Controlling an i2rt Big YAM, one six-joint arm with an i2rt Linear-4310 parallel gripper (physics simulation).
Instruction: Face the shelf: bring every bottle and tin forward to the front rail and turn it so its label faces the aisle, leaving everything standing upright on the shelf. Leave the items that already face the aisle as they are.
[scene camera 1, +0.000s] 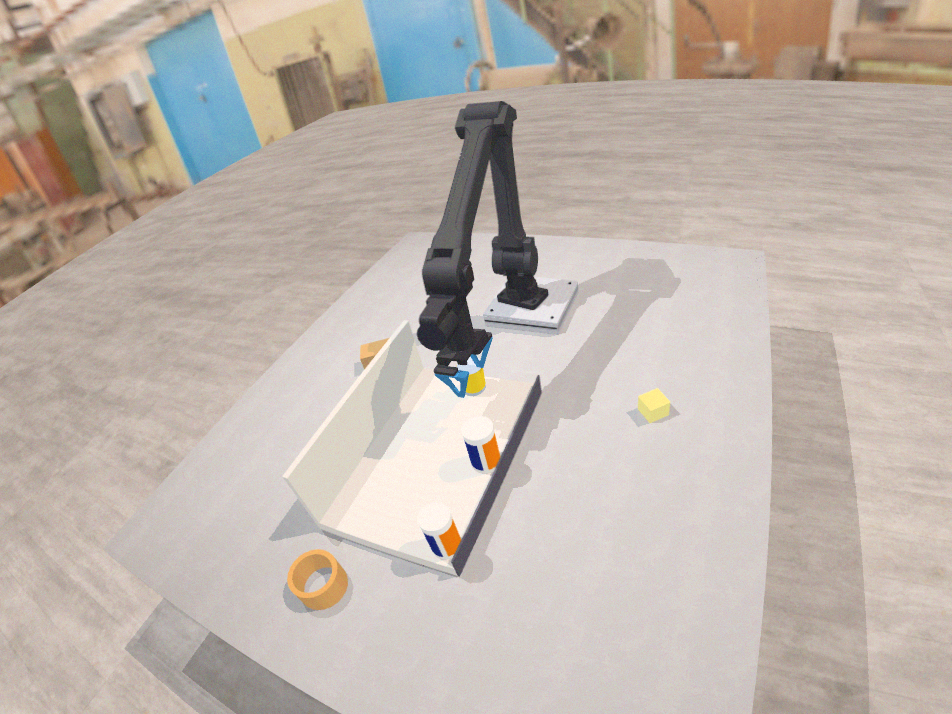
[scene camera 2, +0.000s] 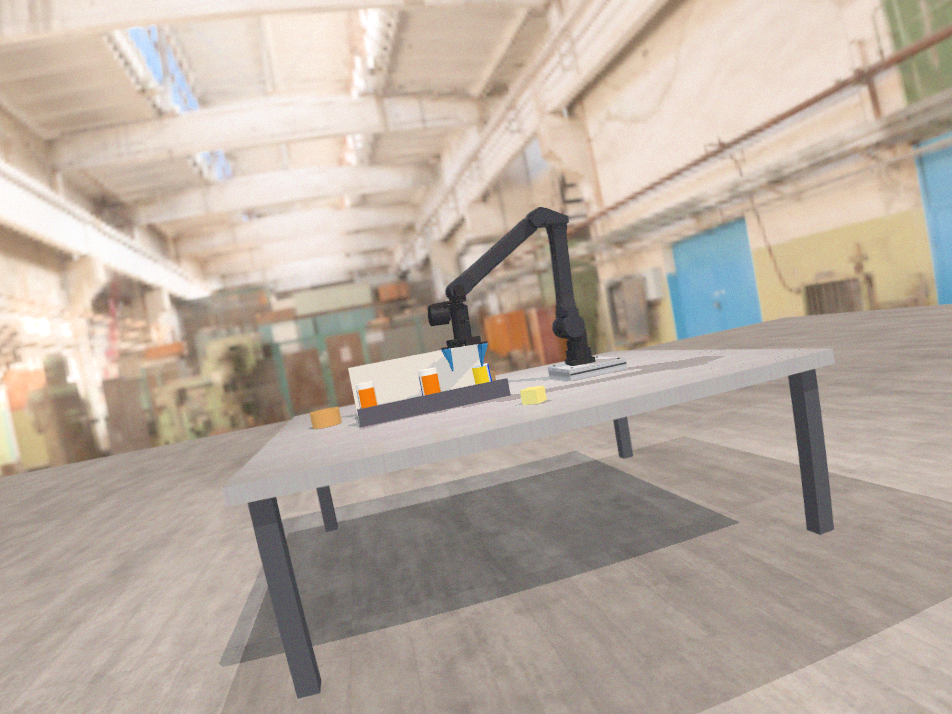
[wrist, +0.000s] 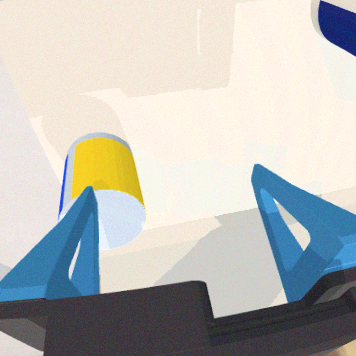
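The gripper: visible in scene camera 1, scene camera 2 (467, 369), wrist view. On the gripper, same spot: (scene camera 1: 488, 339) and (wrist: 49, 306).
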